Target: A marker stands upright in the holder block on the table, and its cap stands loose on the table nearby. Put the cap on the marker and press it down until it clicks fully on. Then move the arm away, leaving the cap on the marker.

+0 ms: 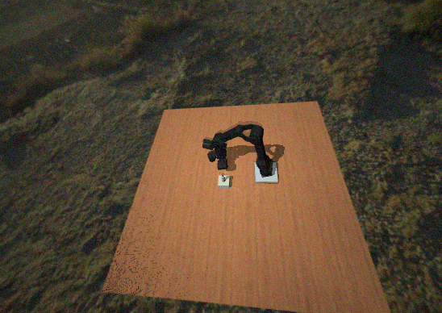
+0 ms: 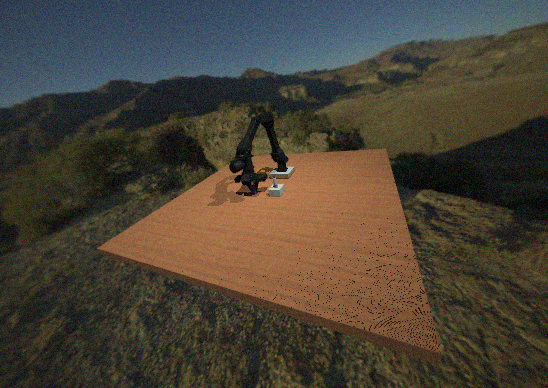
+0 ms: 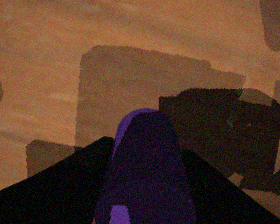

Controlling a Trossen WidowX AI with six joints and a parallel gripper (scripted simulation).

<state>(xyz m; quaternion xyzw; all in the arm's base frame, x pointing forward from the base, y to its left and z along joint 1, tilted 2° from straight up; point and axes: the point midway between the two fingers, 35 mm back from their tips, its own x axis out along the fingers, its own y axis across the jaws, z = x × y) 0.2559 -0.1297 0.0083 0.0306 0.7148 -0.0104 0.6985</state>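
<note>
My gripper tip is now 1 cm short of the holder block and 14 cm to the right of it. Also, from my gripper tip: purple cap: 1 cm above.
</note>
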